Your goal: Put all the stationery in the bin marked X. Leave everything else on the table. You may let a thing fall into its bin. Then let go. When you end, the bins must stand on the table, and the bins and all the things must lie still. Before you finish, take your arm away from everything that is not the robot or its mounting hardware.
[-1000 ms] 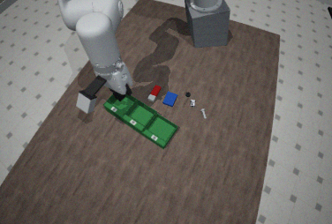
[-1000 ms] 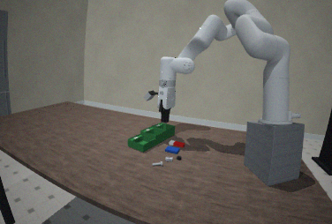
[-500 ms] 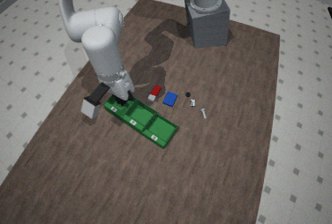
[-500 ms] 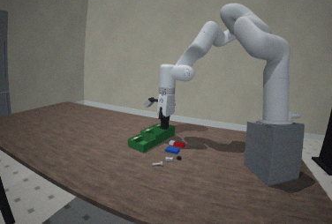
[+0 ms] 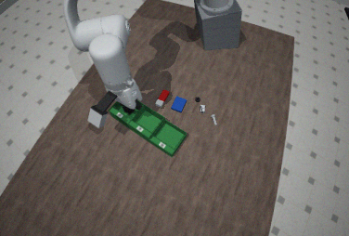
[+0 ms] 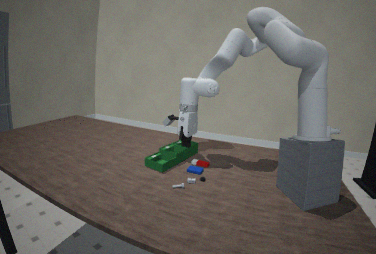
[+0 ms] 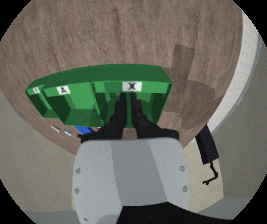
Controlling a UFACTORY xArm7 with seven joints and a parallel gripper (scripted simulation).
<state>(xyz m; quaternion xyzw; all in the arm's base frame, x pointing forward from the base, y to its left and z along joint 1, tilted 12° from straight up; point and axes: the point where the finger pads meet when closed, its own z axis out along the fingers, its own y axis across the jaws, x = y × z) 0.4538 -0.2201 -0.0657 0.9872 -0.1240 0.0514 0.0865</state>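
Right now the green three-compartment bin is 70 mm to the left of my hand, 30 mm ahead of it and 10 mm below it. The rest, counted from my hand: blue block (150 mm to the left, 70 mm behind, 30 mm below); then red block (90 mm to the left, 70 mm behind, 30 mm below); then black round thing (210 mm to the left, 110 mm behind, 30 mm below).
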